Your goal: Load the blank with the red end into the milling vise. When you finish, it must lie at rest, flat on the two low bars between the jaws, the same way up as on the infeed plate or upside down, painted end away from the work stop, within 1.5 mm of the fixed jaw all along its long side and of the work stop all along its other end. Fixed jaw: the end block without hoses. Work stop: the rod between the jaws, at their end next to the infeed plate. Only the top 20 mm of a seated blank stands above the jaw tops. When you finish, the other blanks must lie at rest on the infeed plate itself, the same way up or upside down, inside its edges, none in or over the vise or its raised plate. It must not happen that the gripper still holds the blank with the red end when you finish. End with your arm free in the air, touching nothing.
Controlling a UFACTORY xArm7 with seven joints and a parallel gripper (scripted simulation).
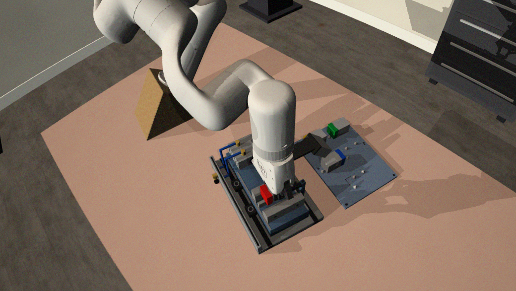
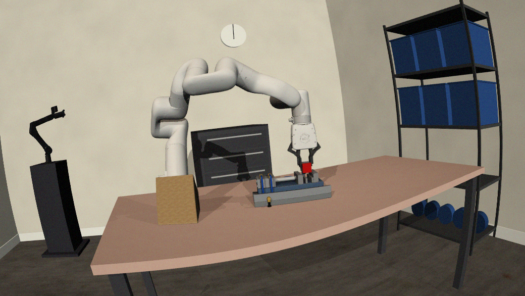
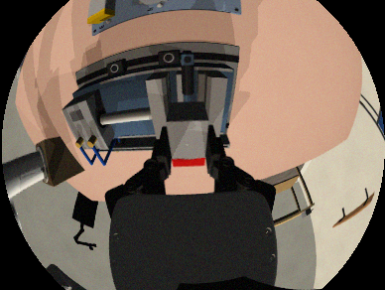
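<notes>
My hand is 3 cm short of the fixed jaw and 6 cm above it. From my hand the other things lie so: blue-ended blank: 22 cm to the left, 11 cm below; dark work stop: 1 cm ahead, 5 cm to the left, 5 cm below; hosed block: 16 cm behind, 4 cm to the left, 6 cm below.
</notes>
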